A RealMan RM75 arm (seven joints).
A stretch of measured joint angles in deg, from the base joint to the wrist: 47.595 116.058 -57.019 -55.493 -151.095 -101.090 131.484; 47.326 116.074 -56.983 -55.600 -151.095 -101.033 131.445; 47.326 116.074 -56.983 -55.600 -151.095 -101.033 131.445; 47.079 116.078 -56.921 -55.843 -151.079 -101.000 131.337; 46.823 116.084 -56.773 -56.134 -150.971 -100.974 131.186; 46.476 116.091 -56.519 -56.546 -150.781 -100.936 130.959; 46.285 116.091 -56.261 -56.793 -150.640 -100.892 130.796; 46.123 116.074 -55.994 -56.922 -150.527 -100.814 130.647; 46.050 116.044 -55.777 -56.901 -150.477 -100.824 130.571; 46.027 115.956 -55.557 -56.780 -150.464 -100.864 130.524; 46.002 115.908 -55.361 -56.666 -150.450 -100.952 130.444; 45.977 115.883 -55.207 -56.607 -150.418 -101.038 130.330; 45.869 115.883 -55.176 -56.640 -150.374 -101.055 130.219; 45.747 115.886 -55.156 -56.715 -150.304 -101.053 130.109; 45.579 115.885 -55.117 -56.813 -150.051 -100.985 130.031; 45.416 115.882 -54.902 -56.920 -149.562 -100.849 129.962; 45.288 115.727 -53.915 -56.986 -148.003 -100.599 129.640; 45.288 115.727 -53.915 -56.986 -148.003 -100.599 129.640; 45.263 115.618 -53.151 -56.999 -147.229 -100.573 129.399; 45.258 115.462 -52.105 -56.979 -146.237 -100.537 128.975; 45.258 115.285 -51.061 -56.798 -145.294 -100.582 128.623; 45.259 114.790 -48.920 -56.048 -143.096 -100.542 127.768
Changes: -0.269 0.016 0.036 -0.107 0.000 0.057 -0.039; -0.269 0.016 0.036 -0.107 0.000 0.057 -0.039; -0.516 0.020 0.098 -0.350 0.016 0.090 -0.147; -0.772 0.026 0.246 -0.641 0.124 0.116 -0.298; -1.119 0.033 0.500 -1.053 0.314 0.154 -0.525; -1.310 0.033 0.758 -1.300 0.455 0.198 -0.688; -1.472 0.016 1.025 -1.429 0.568 0.276 -0.837; -1.545 -0.014 1.242 -1.408 0.618 0.266 -0.913; -1.568 -0.102 1.462 -1.287 0.631 0.226 -0.960; -1.593 -0.150 1.658 -1.173 0.645 0.138 -1.040; -1.618 -0.175 1.812 -1.114 0.677 0.052 -1.154; -1.726 -0.175 1.843 -1.147 0.721 0.035 -1.265; -1.848 -0.172 1.863 -1.222 0.791 0.037 -1.375; -2.016 -0.173 1.902 -1.320 1.044 0.105 -1.453; -2.179 -0.176 2.117 -1.427 1.533 0.241 -1.522; -2.307 -0.331 3.104 -1.493 3.092 0.491 -1.844; -2.307 -0.331 3.104 -1.493 3.092 0.491 -1.844; -2.332 -0.440 3.868 -1.506 3.866 0.517 -2.085; -2.337 -0.596 4.914 -1.486 4.858 0.553 -2.509; -2.337 -0.773 5.958 -1.305 5.801 0.508 -2.861; -2.336 -1.268 8.099 -0.555 7.999 0.548 -3.716
